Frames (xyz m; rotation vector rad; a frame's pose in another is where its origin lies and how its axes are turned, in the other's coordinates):
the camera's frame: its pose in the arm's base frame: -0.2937 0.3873 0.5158 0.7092 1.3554 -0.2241
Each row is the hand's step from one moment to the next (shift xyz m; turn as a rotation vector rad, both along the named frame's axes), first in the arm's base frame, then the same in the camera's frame.
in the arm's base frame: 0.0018 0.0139 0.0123 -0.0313 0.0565 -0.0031
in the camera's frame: -0.0077 0.0158 -0.0061 0.0097 0.0259 -0.0585
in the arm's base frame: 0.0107 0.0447 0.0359 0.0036 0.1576 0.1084
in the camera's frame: -0.0203 0.0524 -0.0157 -0.0622 0.1602 -0.0840
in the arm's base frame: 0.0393 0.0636 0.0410 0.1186 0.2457 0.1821
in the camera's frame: -0.0138 0.0841 -0.0033 -0.0834 0.3149 -0.0386
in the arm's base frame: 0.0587 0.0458 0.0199 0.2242 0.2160 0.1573
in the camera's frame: 0.0061 0.0737 0.0219 -0.0431 0.3403 0.0632
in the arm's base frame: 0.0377 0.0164 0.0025 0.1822 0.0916 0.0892
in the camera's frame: 0.0104 0.0338 0.0212 -0.0194 0.1986 0.0985
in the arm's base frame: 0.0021 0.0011 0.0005 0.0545 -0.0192 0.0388
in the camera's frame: 0.0003 0.0021 0.0011 -0.0287 0.0274 0.0572
